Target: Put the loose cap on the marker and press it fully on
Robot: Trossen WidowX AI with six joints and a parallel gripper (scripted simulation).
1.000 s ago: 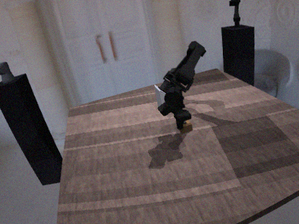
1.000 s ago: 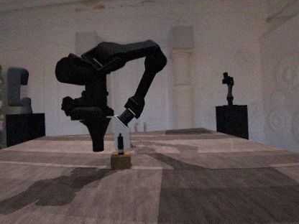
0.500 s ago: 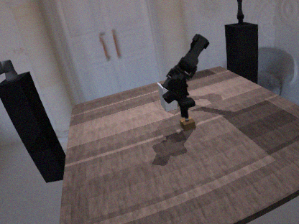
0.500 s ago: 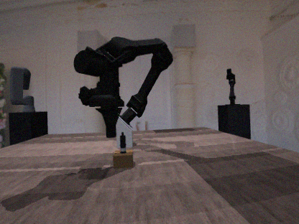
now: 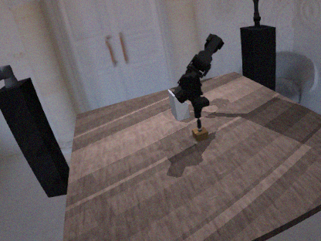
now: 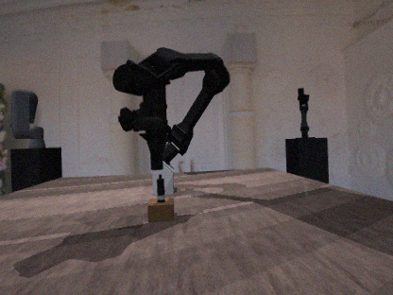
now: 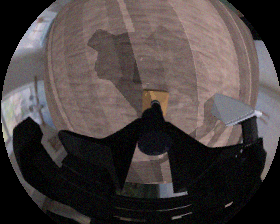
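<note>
Now: gripper tip 1 cm past the tan holder block, 1 cm to the right of it and 12 cm above it. From my gripper tip the other things lie so: dark marker cap (1 cm above).
</note>
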